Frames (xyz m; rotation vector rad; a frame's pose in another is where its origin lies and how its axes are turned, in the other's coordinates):
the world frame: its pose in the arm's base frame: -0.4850 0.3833 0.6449 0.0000 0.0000 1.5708
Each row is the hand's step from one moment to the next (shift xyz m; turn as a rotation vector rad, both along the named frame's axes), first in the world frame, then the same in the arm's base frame.
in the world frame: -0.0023 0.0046 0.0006 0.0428 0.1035 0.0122
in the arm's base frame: -0.0046 -0.0023 0.0006 -0.1035 0.0428 0.0122
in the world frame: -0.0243 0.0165 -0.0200 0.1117 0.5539 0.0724
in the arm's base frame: -0.0165 -0.0243 -0.0200 -0.5539 0.1117 0.0724
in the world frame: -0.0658 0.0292 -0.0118 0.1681 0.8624 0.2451
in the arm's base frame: -0.0292 -0.0658 -0.0118 -0.8624 0.1681 0.2451
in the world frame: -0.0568 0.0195 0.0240 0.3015 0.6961 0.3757
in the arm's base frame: -0.0195 -0.0568 0.0240 -0.6961 0.3015 0.3757
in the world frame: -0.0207 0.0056 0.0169 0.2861 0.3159 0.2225
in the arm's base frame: -0.0056 -0.0207 0.0169 -0.3159 0.2861 0.2225
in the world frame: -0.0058 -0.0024 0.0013 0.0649 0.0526 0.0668
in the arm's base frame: 0.0024 -0.0058 0.0013 -0.0526 0.0649 0.0668
